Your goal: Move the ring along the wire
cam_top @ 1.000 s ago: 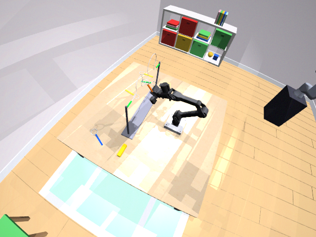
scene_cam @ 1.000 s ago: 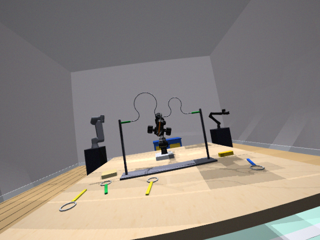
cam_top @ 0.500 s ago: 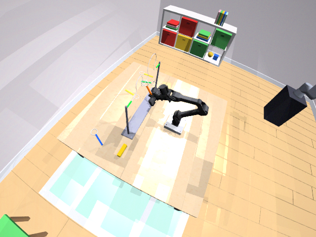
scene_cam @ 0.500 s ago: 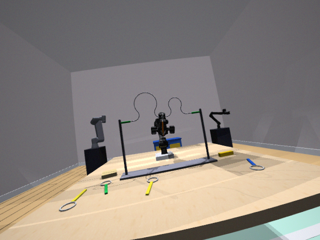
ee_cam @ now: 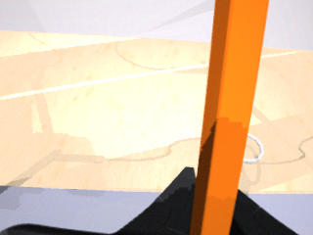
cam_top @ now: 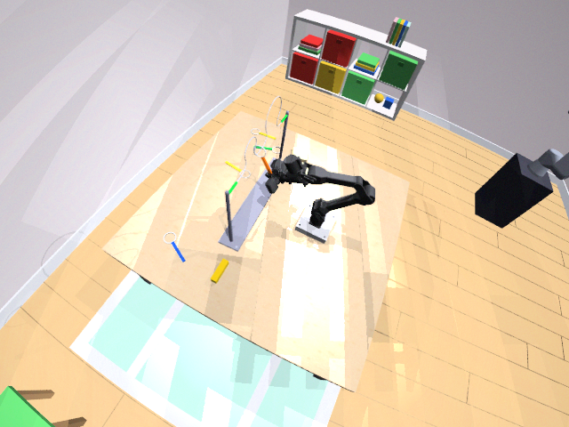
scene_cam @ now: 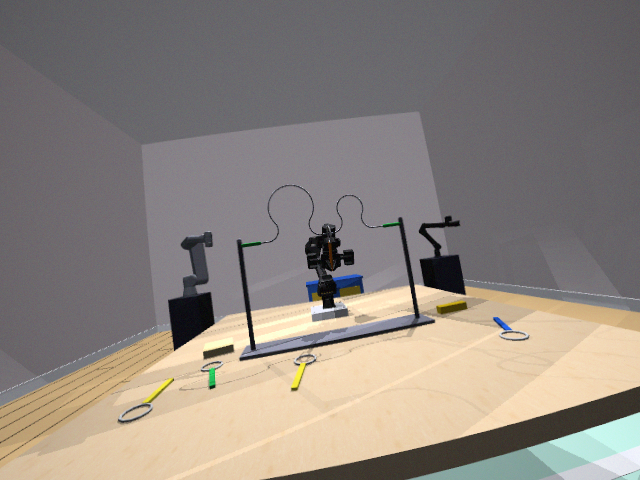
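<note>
Now: the orange-handled ring 10 mm ahead of my gripper tip and 90 mm above it. Round my gripper tip: blue-handled ring (240 mm ahead, 440 mm to the left, 230 mm below); then yellow block (30 mm behind, 440 mm to the left, 220 mm below); then tan block (10 mm behind, 450 mm to the right, 220 mm below).
</note>
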